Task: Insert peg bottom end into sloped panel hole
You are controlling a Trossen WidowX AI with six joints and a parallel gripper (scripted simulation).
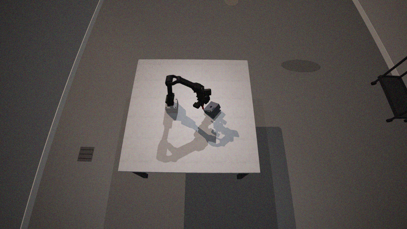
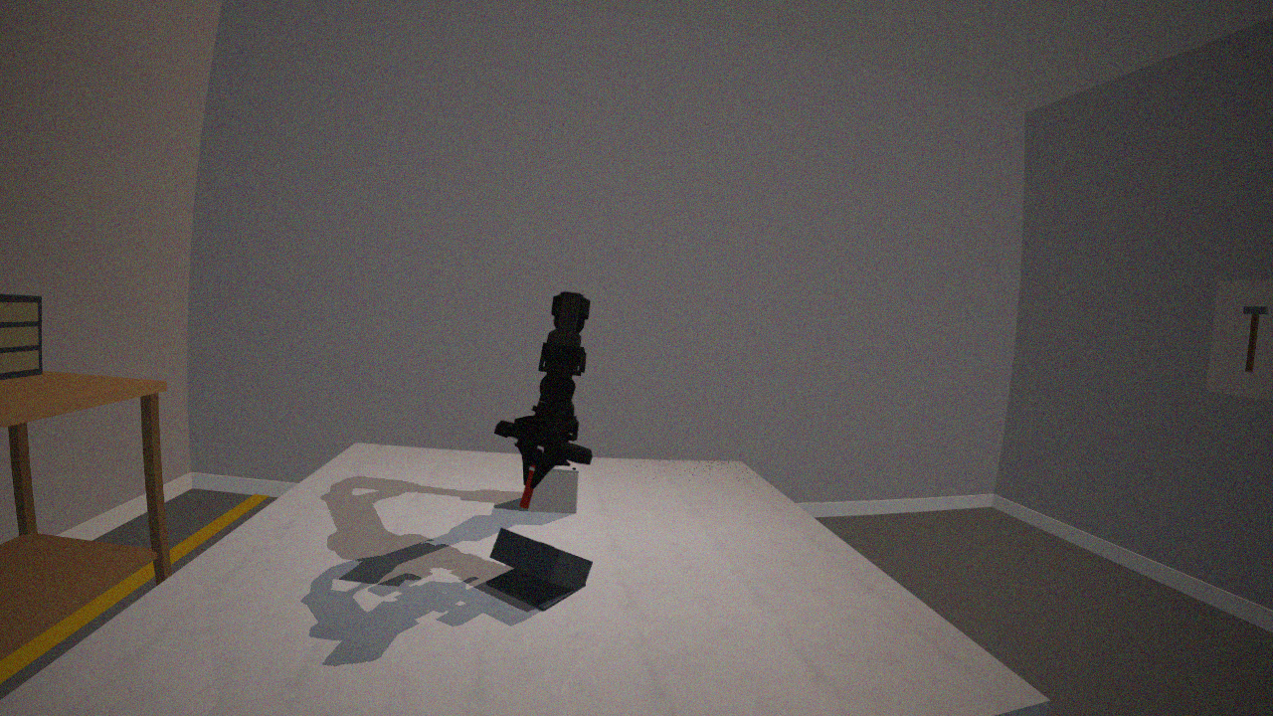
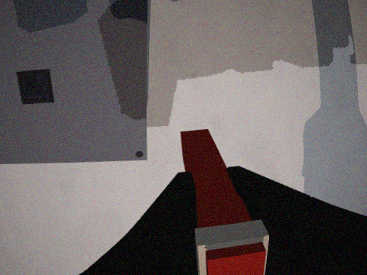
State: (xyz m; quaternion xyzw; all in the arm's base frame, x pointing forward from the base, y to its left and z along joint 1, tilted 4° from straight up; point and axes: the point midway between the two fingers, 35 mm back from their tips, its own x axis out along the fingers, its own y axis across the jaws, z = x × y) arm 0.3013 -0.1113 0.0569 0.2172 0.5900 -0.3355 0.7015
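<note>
Now: the panel 100 mm below my gripper tip, 100 mm ahead of it and 10 mm to the left of it. Round my gripper tip: peg: 20 mm above, 10 mm to the left.
</note>
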